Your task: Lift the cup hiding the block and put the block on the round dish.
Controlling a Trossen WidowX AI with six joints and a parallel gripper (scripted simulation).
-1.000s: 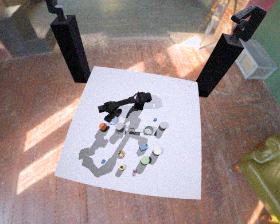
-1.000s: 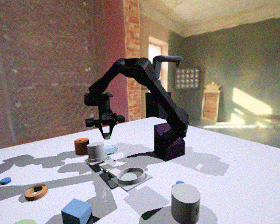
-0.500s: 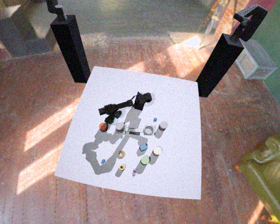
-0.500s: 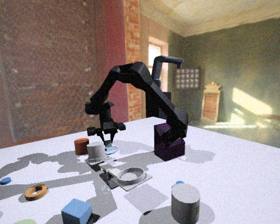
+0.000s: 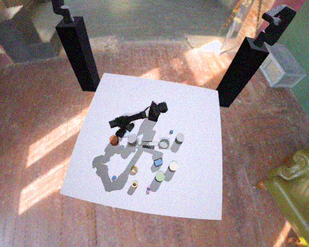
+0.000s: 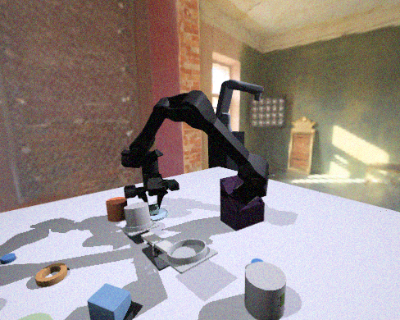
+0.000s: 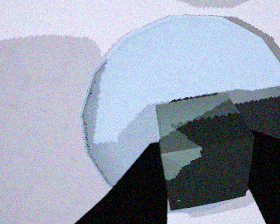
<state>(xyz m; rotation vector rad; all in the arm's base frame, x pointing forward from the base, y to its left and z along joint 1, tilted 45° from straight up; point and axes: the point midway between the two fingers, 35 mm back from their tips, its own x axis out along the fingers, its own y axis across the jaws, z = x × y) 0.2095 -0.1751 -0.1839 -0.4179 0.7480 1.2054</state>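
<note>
Now: gripper tip 10 mm below the teal block. Also, from my gripper tip: pale blue round dish: 10 mm below; small balance: 220 mm to the left, 100 mm ahead, 20 mm above; orange cylinder: 100 mm ahead, 50 mm to the right, 20 mm above.
</note>
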